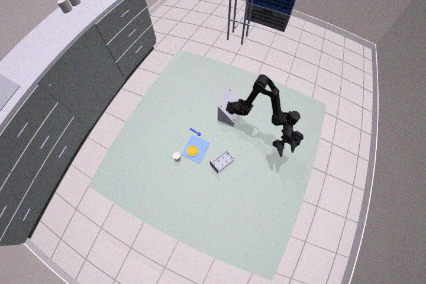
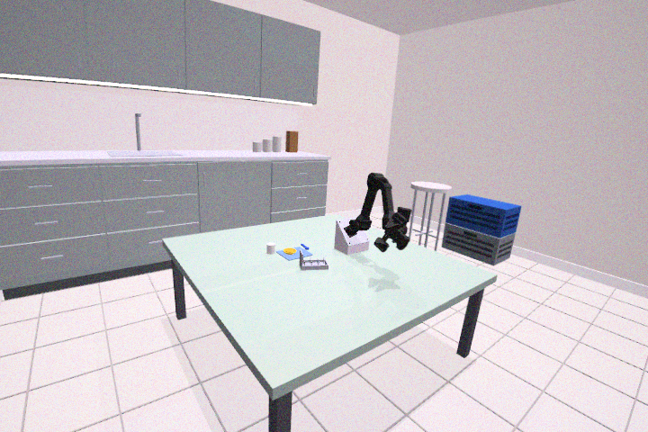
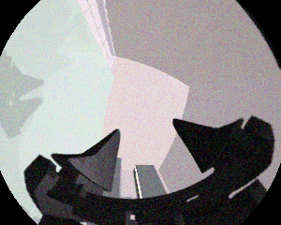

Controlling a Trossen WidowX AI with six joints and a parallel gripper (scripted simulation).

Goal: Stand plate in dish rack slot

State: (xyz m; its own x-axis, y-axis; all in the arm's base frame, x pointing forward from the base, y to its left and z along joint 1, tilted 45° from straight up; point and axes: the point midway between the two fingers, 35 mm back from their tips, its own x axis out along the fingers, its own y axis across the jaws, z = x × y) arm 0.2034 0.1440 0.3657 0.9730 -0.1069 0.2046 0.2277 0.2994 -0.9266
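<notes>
Right now the yellow plate is 520 mm to the right of my gripper tip, 220 mm below it and 50 mm ahead of it. Round my gripper tip: blue spoon 540 mm to the right, 240 mm below, 80 mm behind; grey dish rack 320 mm to the right, 220 mm below, 60 mm ahead; blue mat 500 mm to the right, 240 mm below, 20 mm ahead.
</notes>
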